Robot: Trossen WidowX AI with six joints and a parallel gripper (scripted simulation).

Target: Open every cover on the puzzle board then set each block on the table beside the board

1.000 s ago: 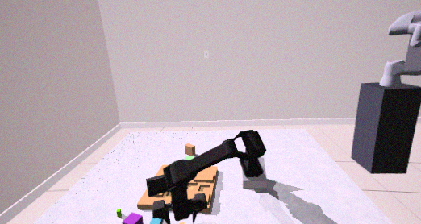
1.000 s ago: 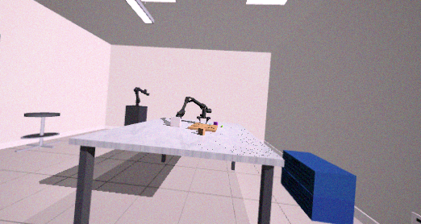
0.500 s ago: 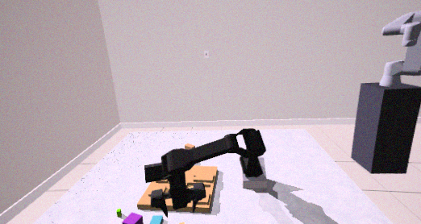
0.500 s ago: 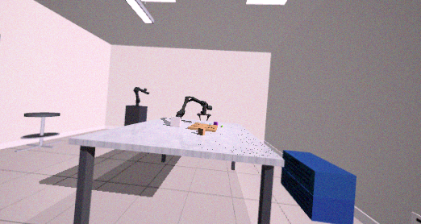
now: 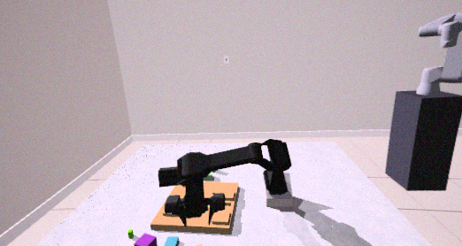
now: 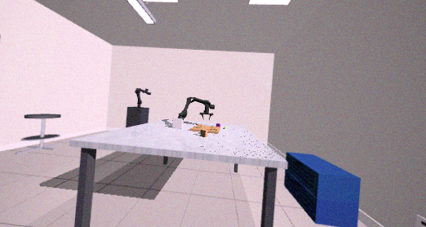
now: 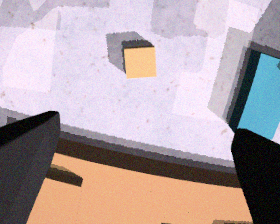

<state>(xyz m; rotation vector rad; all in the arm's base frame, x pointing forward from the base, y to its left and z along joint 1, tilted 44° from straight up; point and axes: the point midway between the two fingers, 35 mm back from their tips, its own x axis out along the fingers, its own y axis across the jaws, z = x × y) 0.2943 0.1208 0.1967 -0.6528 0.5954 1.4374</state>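
The tan wooden puzzle board is 200 mm to the right of my gripper tip, 60 mm below it and 20 mm ahead of it.
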